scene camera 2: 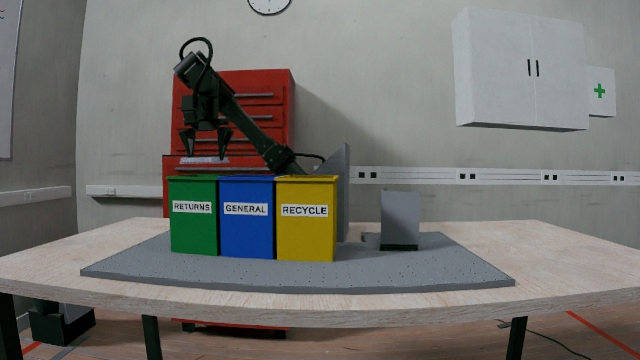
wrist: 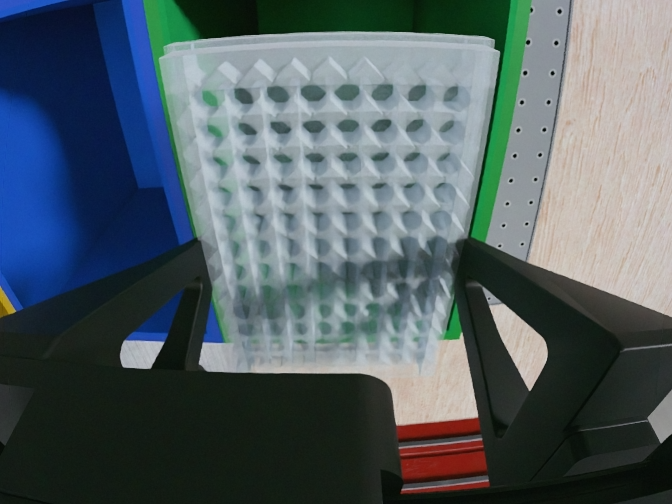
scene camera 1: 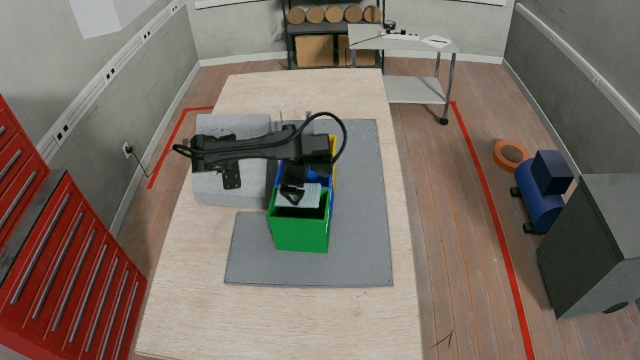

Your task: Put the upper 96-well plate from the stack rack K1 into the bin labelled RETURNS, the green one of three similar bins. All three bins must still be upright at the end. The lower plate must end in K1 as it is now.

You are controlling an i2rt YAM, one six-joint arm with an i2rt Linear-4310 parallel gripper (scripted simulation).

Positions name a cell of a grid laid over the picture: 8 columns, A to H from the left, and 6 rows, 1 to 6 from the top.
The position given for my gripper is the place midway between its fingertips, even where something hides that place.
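Note:
Clear 96-well plate (wrist: E4), visible. My gripper (scene camera 2: C3), also (wrist: D3).

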